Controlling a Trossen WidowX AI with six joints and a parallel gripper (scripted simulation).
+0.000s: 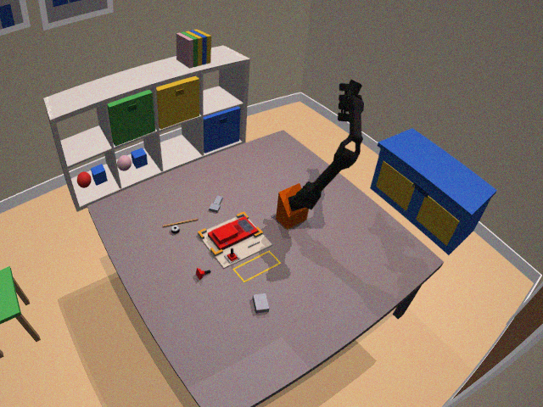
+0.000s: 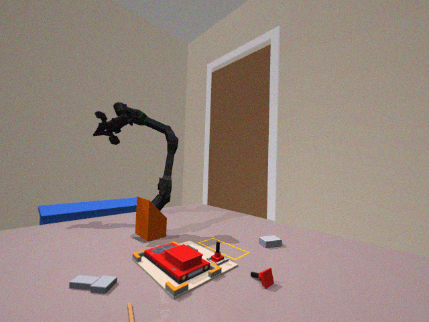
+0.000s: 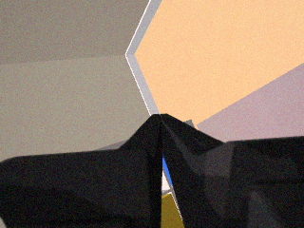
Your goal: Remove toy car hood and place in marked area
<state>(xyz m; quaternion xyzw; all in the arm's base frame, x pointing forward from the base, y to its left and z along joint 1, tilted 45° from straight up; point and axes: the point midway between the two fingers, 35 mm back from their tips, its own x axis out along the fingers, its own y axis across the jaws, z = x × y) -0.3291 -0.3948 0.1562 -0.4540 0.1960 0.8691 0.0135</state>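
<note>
Right now the hood is 710 mm ahead of my gripper tip, 150 mm to the left of it and 410 mm below it. From my gripper tip the other things lie so: wooden stick (860 mm ahead, 30 mm to the right, 450 mm below).
</note>
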